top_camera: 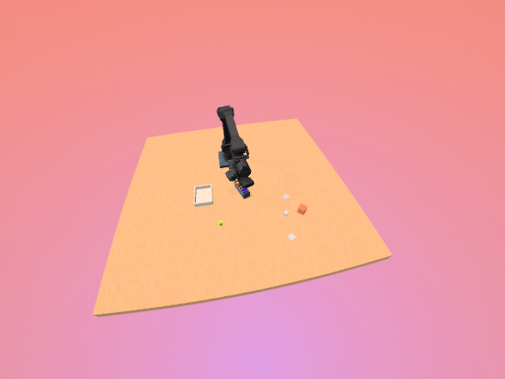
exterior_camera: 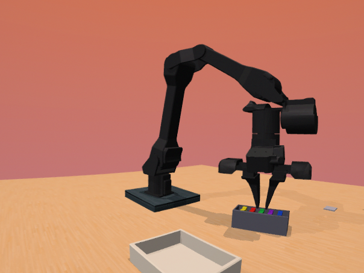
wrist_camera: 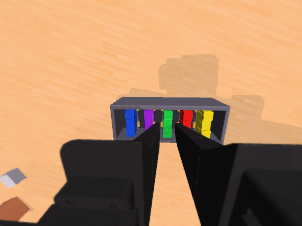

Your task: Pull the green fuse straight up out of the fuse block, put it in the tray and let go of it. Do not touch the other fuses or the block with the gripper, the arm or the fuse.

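Right now the green fuse is 20 mm below my gripper tip. Round my gripper tip: blue fuse: 40 mm ahead, 20 mm below, 10 mm to the left; purple fuse: 20 mm below, 20 mm ahead; red fuse: 20 mm below, 20 mm behind.
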